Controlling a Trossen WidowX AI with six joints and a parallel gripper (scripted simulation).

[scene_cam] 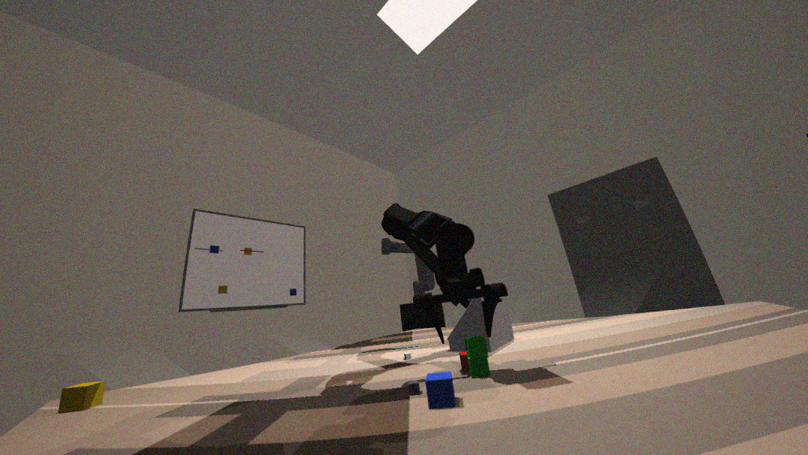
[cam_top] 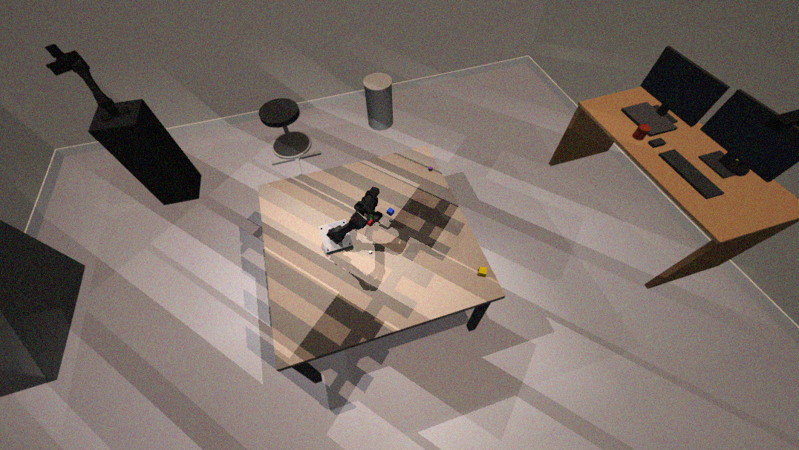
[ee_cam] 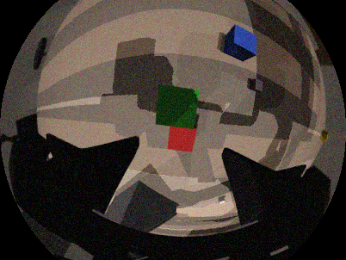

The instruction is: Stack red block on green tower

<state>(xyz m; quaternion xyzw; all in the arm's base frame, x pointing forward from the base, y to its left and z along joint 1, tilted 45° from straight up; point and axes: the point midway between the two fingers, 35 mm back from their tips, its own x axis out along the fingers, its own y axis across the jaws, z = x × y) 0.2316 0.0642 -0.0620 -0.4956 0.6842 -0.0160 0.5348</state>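
Now: the red block 4 cm below my gripper tip. Also, from my gripper tip: dark cube (14 cm ahead, 2 cm to the right, 5 cm below); then blue block (15 cm ahead, 5 cm to the left, 4 cm below); then purple piece (53 cm ahead, 35 cm to the left, 4 cm below).
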